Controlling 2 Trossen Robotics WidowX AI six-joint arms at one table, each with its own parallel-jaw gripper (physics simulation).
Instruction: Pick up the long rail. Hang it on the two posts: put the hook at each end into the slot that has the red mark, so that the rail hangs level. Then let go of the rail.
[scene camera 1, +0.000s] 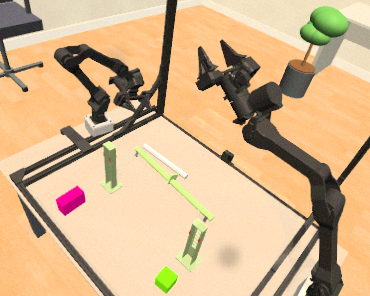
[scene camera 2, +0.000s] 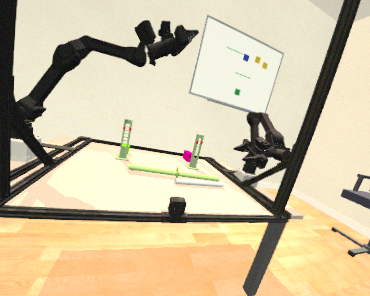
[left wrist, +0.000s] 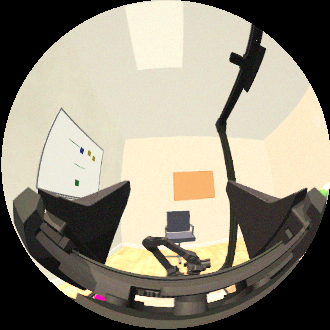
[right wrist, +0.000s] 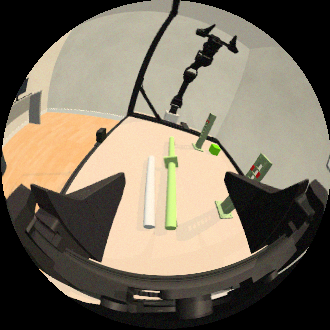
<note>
My left gripper is open and holds nothing. My right gripper is open, holding nothing. The table carries a light-green rail.
My left gripper also shows in scene camera 2 and in the left wrist view. My right gripper is seen too in the right wrist view.
</note>
